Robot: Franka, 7 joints.
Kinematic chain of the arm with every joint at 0, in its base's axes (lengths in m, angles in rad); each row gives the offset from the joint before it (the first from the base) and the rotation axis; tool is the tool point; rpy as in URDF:
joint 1: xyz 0 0 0.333 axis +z
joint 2: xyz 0 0 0 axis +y
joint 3: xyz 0 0 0.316 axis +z
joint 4: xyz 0.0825 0 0 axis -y
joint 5: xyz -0.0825 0 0.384 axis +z
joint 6: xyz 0 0 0 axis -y
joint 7: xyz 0.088 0 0 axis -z
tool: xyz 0 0 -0.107 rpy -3.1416 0 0
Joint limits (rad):
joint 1: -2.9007..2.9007
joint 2: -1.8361..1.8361
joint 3: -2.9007..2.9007
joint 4: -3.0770..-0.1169
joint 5: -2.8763..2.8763
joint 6: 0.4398..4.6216
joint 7: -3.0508..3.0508
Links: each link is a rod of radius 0.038 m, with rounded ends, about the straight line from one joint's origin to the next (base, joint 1, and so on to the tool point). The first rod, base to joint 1, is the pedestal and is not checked.
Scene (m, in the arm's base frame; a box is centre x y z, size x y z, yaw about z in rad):
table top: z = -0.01
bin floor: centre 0.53 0.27 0 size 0.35 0.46 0.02 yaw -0.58
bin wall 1: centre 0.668 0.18 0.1 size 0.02 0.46 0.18 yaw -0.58
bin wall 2: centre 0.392 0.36 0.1 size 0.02 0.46 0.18 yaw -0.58
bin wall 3: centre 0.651 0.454 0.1 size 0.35 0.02 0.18 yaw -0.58
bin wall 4: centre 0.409 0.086 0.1 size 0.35 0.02 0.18 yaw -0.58
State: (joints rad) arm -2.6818 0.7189 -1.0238 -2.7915 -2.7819 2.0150 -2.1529
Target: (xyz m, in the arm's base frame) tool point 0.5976 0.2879 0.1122
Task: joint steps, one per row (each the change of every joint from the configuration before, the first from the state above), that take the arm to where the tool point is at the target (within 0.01 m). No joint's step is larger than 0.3 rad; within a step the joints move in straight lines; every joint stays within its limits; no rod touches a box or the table.
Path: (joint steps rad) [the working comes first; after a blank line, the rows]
Joints at the target: -2.9007 -0.8614 -2.8620 -1.7924 -2.6893 1.9117 -2.1529
Straight joint move there: touches bin wall 2.

1: -0.0313 -0.1645 -0.2616 0.1214 0.0161 -0.0205 0.0000
2: -0.0312 -0.1646 -0.2617 0.1213 0.0161 -0.0205 0.0000
3: -0.0313 -0.1645 -0.2616 0.1214 0.0161 -0.0206 0.0000
4: -0.0313 -0.1646 -0.2616 0.1214 0.0161 -0.0205 0.0000
5: -0.0313 -0.1645 -0.2617 0.1214 0.0161 -0.0205 0.0000
6: -0.0312 -0.1646 -0.2616 0.1213 0.0161 -0.0205 0.0000
7: -0.0313 -0.1645 -0.2616 0.1214 0.0161 -0.0205 0.0000
8: 0.0000 -0.2143 -0.0034 0.0747 -0.0101 0.0202 0.0000
9: 0.0000 -0.2142 -0.0034 0.0748 -0.0100 0.0201 0.0000

